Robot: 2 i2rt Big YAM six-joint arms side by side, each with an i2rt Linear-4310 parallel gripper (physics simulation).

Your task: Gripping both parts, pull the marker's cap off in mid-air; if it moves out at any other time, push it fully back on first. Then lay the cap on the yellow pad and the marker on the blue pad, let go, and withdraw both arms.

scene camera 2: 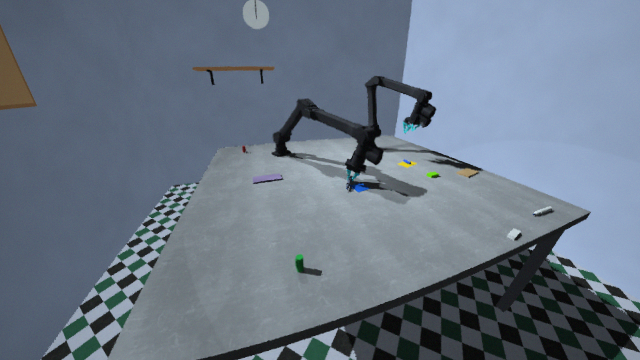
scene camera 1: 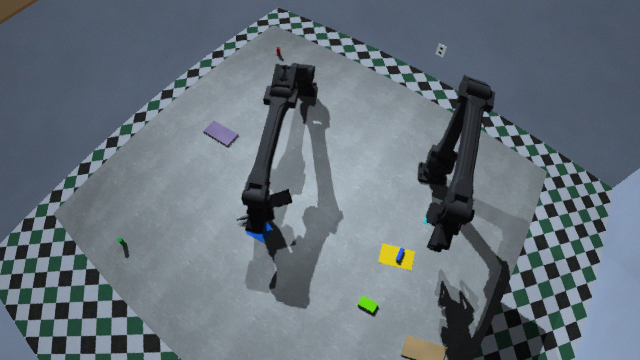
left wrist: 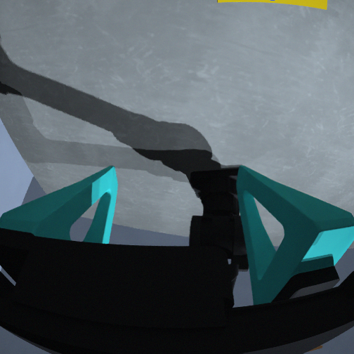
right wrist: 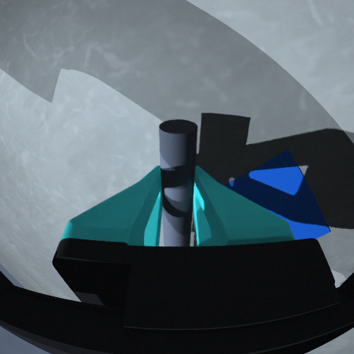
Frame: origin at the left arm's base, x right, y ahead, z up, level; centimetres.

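Where they show: left gripper, fingertip midpoint: (scene camera 2: 408, 131); right gripper, fingertip midpoint: (scene camera 2: 349, 180); left arm's base, origin of the base link: (scene camera 1: 431, 174); right arm's base, origin of the base link: (scene camera 2: 281, 153) (scene camera 1: 303, 89).
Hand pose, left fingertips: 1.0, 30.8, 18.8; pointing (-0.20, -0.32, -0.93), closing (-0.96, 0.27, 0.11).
Note:
Each offset is from my left fingertips to the top centre of the thing, as dx, dy, dz.
The blue cap @[+9.2, +7.0, -16.9] (scene camera 1: 400, 255) (scene camera 2: 407, 161) lies on the yellow pad @[+10.2, +7.6, -18.7] (scene camera 1: 387, 251) (scene camera 2: 401, 164) (left wrist: 300, 3). My left gripper (scene camera 2: 410, 129) (left wrist: 176, 174) is open and empty, raised high above the table and off to the side of that pad. My right gripper (scene camera 2: 352, 182) (right wrist: 177, 174) is shut on the grey marker body @[+64.5, +3.1, -16.0] (right wrist: 178, 145) (scene camera 2: 349, 186) (scene camera 1: 242, 219), which sticks out past the fingertips. The marker is beside the blue pad @[+61.3, +7.6, -18.7] (scene camera 1: 260, 234) (scene camera 2: 360, 188) (right wrist: 280, 177), low over the table; its exact height I cannot tell. The right arm hides part of the blue pad in scene camera 1.
A lime block @[+18.1, +27.1, -17.3] (scene camera 1: 368, 304) (scene camera 2: 433, 174) and a tan board @[-4.2, +40.6, -18.0] (scene camera 1: 423, 348) (scene camera 2: 468, 172) lie near the yellow pad. A purple slab @[+91.3, -31.4, -18.0] (scene camera 1: 220, 133) (scene camera 2: 267, 178), a green cylinder @[+112.7, +27.7, -14.0] (scene camera 1: 121, 241) (scene camera 2: 299, 263) and a red object @[+81.0, -88.8, -14.0] (scene camera 1: 278, 51) (scene camera 2: 244, 149) stand farther off.

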